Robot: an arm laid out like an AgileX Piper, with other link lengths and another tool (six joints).
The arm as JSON. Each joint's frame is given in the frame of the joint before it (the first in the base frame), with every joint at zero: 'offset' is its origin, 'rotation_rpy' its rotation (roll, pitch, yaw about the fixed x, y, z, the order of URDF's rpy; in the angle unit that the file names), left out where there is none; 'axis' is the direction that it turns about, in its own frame. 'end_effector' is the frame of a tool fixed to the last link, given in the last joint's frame.
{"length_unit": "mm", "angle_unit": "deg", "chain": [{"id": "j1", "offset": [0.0, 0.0, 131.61], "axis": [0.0, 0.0, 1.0]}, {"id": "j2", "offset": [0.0, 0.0, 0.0], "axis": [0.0, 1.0, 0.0]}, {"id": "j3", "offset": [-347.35, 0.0, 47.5], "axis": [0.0, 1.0, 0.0]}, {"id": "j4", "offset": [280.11, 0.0, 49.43], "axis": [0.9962, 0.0, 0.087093]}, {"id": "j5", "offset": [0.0, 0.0, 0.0], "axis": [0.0, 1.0, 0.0]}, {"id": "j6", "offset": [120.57, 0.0, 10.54], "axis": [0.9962, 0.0, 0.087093]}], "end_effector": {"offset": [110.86, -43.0, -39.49], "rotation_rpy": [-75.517, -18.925, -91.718]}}
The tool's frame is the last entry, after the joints.
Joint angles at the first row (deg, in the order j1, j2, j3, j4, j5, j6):
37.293 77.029 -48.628 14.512 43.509 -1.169
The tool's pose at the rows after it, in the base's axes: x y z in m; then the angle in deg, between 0 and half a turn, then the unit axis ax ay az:
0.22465, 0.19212, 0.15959, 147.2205, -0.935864, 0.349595, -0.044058
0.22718, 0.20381, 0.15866, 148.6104, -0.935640, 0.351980, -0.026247
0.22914, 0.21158, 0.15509, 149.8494, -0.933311, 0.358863, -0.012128
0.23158, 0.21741, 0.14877, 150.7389, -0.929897, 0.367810, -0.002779
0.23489, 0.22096, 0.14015, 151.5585, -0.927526, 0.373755, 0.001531
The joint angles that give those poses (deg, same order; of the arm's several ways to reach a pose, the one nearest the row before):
38.738 80.746 -52.727 14.925 46.099 -0.252
39.442 83.751 -55.737 15.440 48.214 0.581
39.691 86.212 -57.697 15.972 49.516 1.386
39.747 88.317 -58.727 16.473 49.687 2.096
39.748 90.207 -59.095 16.631 49.085 2.467

